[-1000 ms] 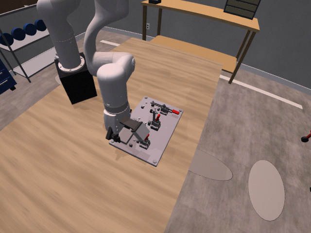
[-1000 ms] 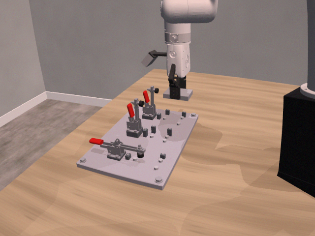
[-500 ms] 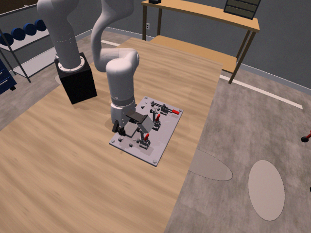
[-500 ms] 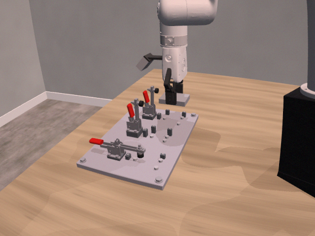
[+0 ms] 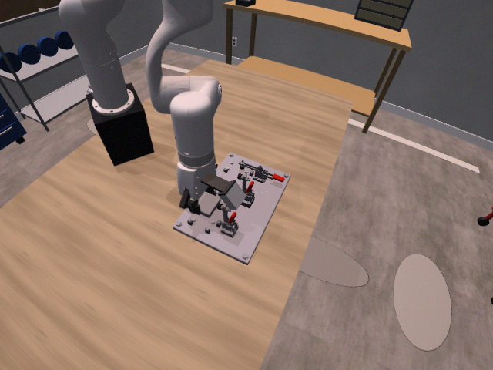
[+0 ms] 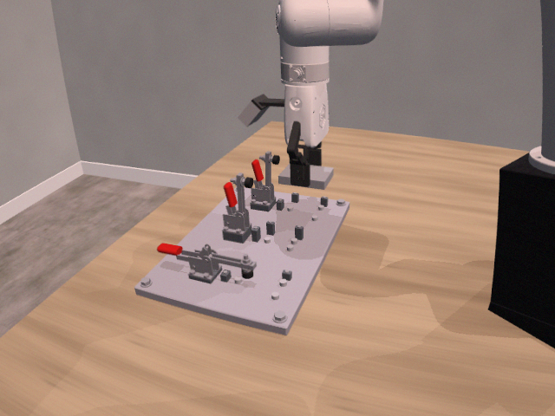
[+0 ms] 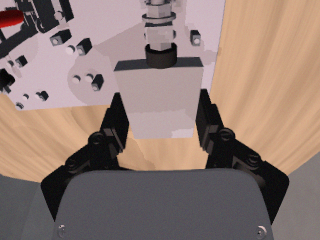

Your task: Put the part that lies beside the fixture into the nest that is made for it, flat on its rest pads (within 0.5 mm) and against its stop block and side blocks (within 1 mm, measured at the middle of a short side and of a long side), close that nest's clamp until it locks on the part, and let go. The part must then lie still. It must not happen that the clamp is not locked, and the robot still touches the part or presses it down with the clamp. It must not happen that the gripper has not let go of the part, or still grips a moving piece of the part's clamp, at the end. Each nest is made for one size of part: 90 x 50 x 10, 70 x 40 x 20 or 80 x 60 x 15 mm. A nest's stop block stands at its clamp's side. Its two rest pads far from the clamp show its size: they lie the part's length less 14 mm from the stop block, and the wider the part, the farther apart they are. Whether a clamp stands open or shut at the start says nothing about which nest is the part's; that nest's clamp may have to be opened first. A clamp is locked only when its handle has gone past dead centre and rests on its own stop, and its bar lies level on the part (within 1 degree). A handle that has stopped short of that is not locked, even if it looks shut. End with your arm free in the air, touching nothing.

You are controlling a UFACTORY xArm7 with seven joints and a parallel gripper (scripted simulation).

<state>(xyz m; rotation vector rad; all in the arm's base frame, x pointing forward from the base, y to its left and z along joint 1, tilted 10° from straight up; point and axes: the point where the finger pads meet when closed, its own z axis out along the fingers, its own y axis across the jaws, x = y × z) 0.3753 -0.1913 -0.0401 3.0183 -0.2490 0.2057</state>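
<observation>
Now: hand 1 cm above the grey part. Round my hand: grey fixture plate (7 cm ahead, 10 cm to the left, 9 cm below); clamp (10 cm ahead, 9 cm to the left, 4 cm below).
</observation>
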